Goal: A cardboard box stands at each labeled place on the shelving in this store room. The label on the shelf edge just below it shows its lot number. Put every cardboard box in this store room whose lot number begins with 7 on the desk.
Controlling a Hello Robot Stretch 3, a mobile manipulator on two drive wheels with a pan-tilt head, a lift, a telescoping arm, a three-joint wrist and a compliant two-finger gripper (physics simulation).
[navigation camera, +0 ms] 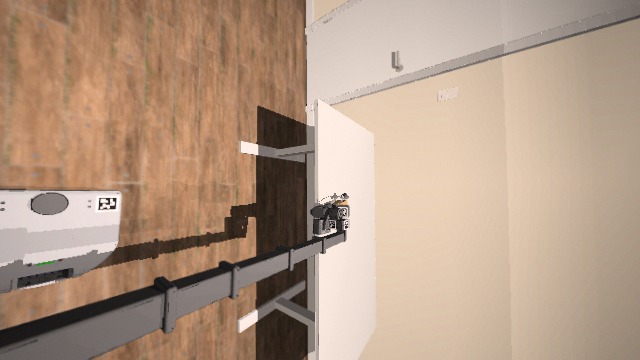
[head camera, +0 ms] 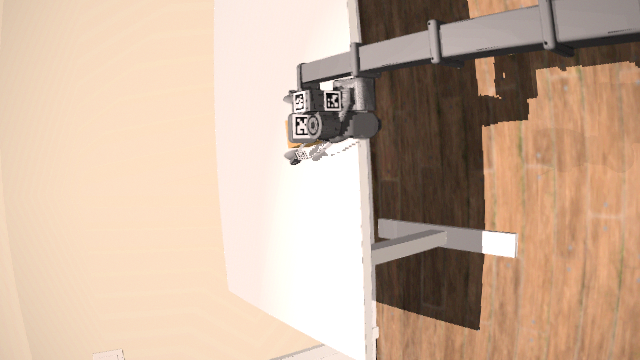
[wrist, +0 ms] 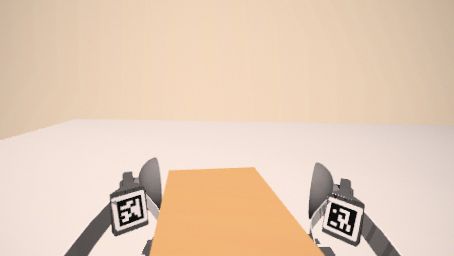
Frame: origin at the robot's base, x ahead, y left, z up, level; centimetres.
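Seen in the pictures: gripper, fingertip midpoint: (wrist: 234,179); robot's base, link origin: (navigation camera: 51,202).
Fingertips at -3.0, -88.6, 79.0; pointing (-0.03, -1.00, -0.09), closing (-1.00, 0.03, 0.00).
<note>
Pixels of each thing's top centre, then the offset from my fingertips to it, as dx, dy, dz. Level surfaces: height alone.
- orange-brown cardboard box, top centre: (wrist: 221,198) (head camera: 296,130) (navigation camera: 343,208) +0.9, +6.2, +1.9
- white desk, surface height: dz -7.0
- light switch, top centre: (navigation camera: 457,91) +75.4, -62.9, +48.7
My gripper (wrist: 234,179) (head camera: 291,129) (navigation camera: 338,199) is shut on an orange-brown cardboard box (wrist: 225,214) (head camera: 296,145) (navigation camera: 343,201). In the wrist view the box lies between both fingers and reaches out ahead of them. The gripper hangs low over the white desk (head camera: 291,246) (navigation camera: 347,290) (wrist: 71,158), a little inside its near edge. I cannot tell whether the box's underside touches the desk top. My telescoping arm (head camera: 492,36) (navigation camera: 196,286) reaches out over the floor to the desk.
The desk stands against a beige wall (wrist: 225,53). Its grey legs (head camera: 447,239) (navigation camera: 277,148) stick out over the wood floor. A white door with a handle (navigation camera: 396,61) and a light switch (navigation camera: 447,93) are to one side. My base (navigation camera: 99,216) stands back from the desk.
</note>
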